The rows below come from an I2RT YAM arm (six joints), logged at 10 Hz.
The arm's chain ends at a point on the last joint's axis. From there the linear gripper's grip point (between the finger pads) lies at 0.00 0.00 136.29 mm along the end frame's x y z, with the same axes.
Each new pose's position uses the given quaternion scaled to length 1; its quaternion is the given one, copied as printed.
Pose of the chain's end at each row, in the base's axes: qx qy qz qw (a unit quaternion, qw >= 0); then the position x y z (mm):
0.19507, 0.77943, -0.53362, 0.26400, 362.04, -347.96, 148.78
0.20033, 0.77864, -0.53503, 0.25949, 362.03, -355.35, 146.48
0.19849, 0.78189, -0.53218, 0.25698, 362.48, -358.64, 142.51
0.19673, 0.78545, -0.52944, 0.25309, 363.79, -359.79, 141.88
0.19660, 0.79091, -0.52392, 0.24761, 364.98, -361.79, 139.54
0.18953, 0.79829, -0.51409, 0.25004, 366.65, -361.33, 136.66
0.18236, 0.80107, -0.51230, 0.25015, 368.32, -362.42, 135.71
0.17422, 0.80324, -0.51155, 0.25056, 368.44, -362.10, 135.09
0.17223, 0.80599, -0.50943, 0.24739, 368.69, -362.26, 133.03
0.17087, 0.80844, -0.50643, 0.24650, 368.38, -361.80, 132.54
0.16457, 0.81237, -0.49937, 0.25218, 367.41, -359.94, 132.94
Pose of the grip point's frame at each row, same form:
0.19507, 0.77943, -0.53362, 0.26400, 389.75, -475.37, 109.10
0.20033, 0.77864, -0.53503, 0.25949, 387.89, -483.07, 106.57
0.19849, 0.78189, -0.53218, 0.25698, 388.46, -485.97, 101.42
0.19673, 0.78545, -0.52944, 0.25309, 389.59, -486.71, 99.46
0.19660, 0.79091, -0.52392, 0.24761, 390.29, -488.01, 94.78
0.18953, 0.79829, -0.51409, 0.25004, 394.50, -486.11, 89.45
0.18236, 0.80107, -0.51230, 0.25015, 397.48, -486.72, 88.02
0.17422, 0.80324, -0.51155, 0.25056, 399.01, -486.00, 87.24
0.17223, 0.80599, -0.50943, 0.24739, 399.12, -485.79, 84.16
0.17087, 0.80844, -0.50643, 0.24650, 399.11, -484.88, 82.72
0.16457, 0.81237, -0.49937, 0.25218, 400.85, -481.83, 81.96

